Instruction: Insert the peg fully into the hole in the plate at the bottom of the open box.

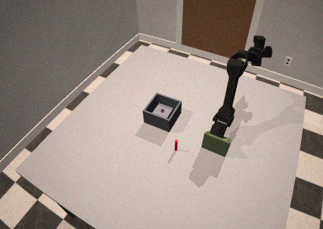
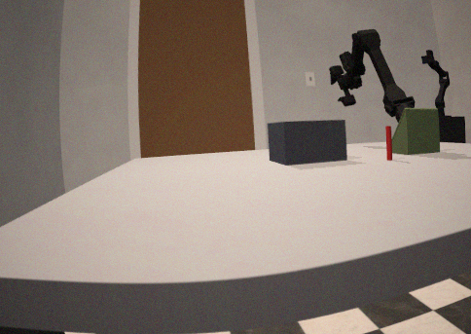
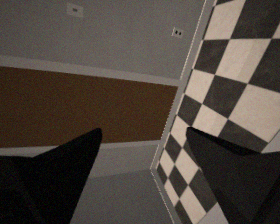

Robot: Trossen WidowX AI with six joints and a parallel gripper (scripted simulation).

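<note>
Now: the red peg 770 mm to the left of my hand, 200 mm below it and 120 mm ahead of it. The rest, counted from my hand: box 630 mm to the left, 300 mm ahead, 220 mm below.
</note>
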